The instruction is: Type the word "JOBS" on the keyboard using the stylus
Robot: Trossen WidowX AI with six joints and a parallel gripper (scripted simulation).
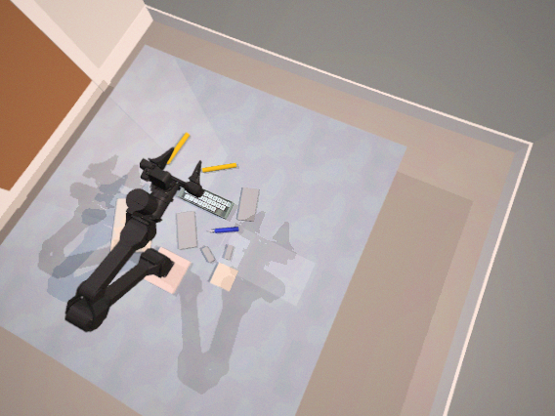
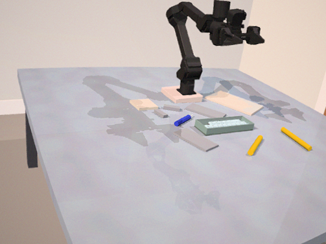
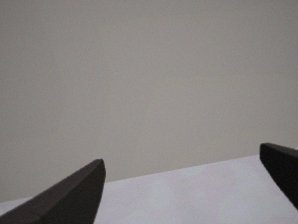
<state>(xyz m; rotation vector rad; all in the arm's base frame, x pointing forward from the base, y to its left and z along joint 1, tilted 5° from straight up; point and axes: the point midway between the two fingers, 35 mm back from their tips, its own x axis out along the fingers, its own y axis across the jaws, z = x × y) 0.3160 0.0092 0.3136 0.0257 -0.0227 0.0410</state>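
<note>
Right now my gripper tip is 15 cm past the blue stylus, 10 cm to the left of it and 32 cm above it. Round my gripper tip: grey stylus tip 16 cm behind, 7 cm to the right, 32 cm below; then beige tile 28 cm behind, 21 cm to the right, 32 cm below.
</note>
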